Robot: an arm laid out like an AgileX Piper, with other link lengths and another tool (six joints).
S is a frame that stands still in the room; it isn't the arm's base.
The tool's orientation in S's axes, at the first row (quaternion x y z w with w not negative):
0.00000 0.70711 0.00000 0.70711
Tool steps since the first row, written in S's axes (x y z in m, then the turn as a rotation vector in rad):
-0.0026 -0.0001 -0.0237 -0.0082 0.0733 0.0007
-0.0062 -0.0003 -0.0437 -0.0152 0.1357 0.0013
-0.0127 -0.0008 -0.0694 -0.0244 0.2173 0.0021
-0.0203 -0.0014 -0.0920 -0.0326 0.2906 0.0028
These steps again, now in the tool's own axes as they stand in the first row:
0.0237 -0.0001 -0.0026 -0.0007 0.0733 -0.0082
0.0437 -0.0003 -0.0062 -0.0013 0.1357 -0.0152
0.0694 -0.0008 -0.0127 -0.0021 0.2173 -0.0244
0.0920 -0.0014 -0.0203 -0.0028 0.2906 -0.0326

